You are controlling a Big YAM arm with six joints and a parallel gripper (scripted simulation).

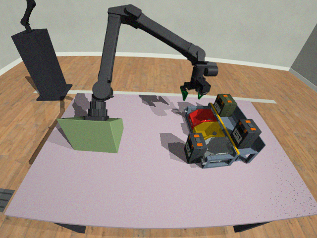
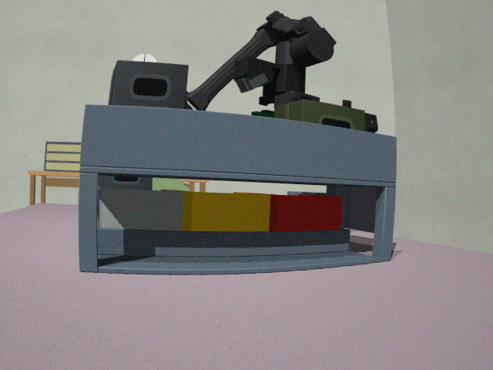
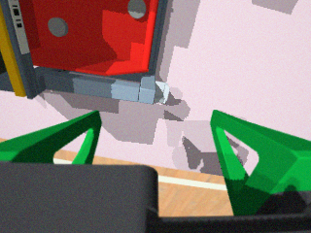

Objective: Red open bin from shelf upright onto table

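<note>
Now: hand 12 cm above the red open bin, 10 cm short of it and 5 cm to the left of it. From my hand the other things lie so: grey bin: 27 cm to the right, 12 cm below, 10 cm ahead; then yellow bin: 16 cm to the right, 12 cm below, 10 cm ahead.
</note>
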